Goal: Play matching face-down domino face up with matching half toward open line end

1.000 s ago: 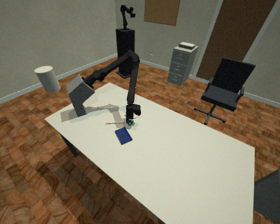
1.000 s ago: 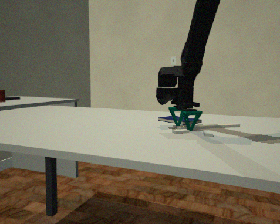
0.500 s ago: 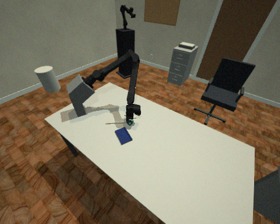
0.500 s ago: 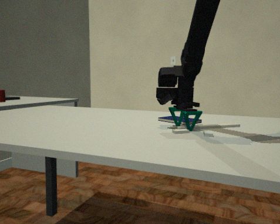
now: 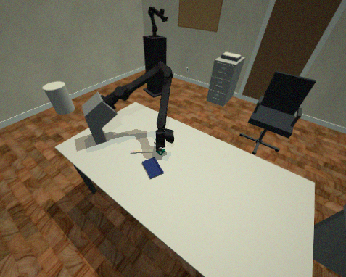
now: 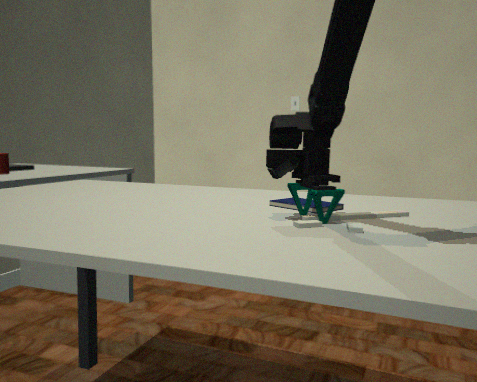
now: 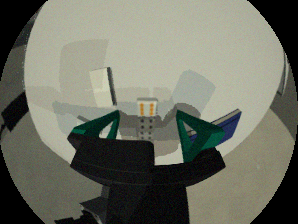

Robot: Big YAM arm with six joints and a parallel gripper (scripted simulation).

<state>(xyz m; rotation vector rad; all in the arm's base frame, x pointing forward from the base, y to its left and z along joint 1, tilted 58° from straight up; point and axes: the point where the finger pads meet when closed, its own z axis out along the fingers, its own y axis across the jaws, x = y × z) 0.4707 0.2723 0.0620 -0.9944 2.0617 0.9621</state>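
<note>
My gripper is now right at the white domino. Also, from my hand: book 10 cm ahead, 14 cm to the right.
</note>
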